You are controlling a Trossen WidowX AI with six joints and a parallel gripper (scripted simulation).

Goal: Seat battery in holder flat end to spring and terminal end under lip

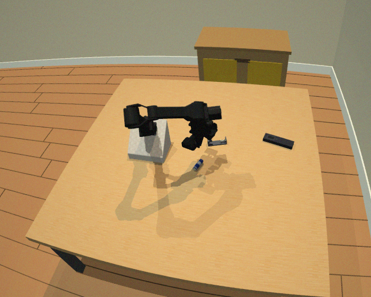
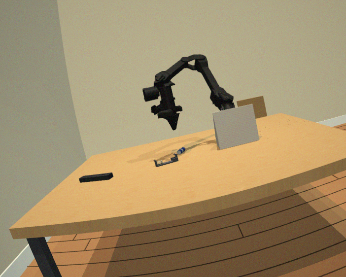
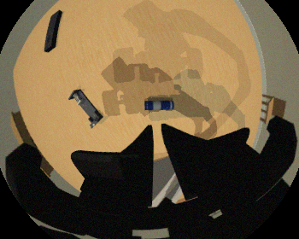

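My gripper tip is 11 cm above the battery, 2 cm to the left of it and 1 cm past it. The rest, counted from my gripper tip: dark remote control: 38 cm ahead, 18 cm to the left, 10 cm below.
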